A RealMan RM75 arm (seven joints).
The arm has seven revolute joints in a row. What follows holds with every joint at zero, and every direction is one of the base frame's.
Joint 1 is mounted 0.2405 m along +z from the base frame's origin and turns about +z.
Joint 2 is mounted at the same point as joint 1 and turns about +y.
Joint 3 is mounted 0.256 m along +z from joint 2 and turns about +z.
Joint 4 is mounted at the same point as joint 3 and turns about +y.
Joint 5 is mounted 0.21 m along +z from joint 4 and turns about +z.
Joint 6 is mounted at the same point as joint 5 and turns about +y.
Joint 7 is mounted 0.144 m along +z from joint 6 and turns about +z.
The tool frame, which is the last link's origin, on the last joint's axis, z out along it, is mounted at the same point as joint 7; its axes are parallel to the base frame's.
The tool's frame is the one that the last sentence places.
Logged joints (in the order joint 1, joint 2, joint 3, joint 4, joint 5, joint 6, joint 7), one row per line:
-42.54, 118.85, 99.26, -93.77, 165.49, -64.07, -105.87
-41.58, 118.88, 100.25, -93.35, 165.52, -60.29, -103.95
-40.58, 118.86, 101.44, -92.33, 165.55, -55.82, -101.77
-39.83, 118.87, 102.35, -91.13, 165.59, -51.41, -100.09
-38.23, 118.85, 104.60, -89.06, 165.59, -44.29, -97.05
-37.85, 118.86, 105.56, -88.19, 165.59, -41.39, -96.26
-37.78, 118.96, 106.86, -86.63, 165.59, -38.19, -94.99
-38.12, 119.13, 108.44, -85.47, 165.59, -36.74, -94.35
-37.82, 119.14, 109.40, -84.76, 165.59, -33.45, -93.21
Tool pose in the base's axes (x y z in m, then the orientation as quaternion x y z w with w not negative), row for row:
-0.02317, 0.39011, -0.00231, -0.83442, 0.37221, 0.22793, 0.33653
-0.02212, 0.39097, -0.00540, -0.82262, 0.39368, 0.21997, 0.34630
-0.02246, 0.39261, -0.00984, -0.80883, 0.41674, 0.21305, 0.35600
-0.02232, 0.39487, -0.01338, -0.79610, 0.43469, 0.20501, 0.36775
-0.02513, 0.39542, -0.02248, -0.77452, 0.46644, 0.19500, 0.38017
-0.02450, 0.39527, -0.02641, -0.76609, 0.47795, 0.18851, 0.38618
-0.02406, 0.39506, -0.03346, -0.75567, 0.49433, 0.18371, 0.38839
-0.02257, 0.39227, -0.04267, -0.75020, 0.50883, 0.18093, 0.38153
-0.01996, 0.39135, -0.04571, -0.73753, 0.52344, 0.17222, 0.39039
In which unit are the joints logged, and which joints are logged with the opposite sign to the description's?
The joints are logged in degrees. Opposite sign: joint 2, joint 4, joint 6.
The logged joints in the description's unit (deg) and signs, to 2 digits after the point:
-42.54, -118.85, 99.26, 93.77, 165.49, 64.07, -105.87
-41.58, -118.88, 100.25, 93.35, 165.52, 60.29, -103.95
-40.58, -118.86, 101.44, 92.33, 165.55, 55.82, -101.77
-39.83, -118.87, 102.35, 91.13, 165.59, 51.41, -100.09
-38.23, -118.85, 104.60, 89.06, 165.59, 44.29, -97.05
-37.85, -118.86, 105.56, 88.19, 165.59, 41.39, -96.26
-37.78, -118.96, 106.86, 86.63, 165.59, 38.19, -94.99
-38.12, -119.13, 108.44, 85.47, 165.59, 36.74, -94.35
-37.82, -119.14, 109.40, 84.76, 165.59, 33.45, -93.21

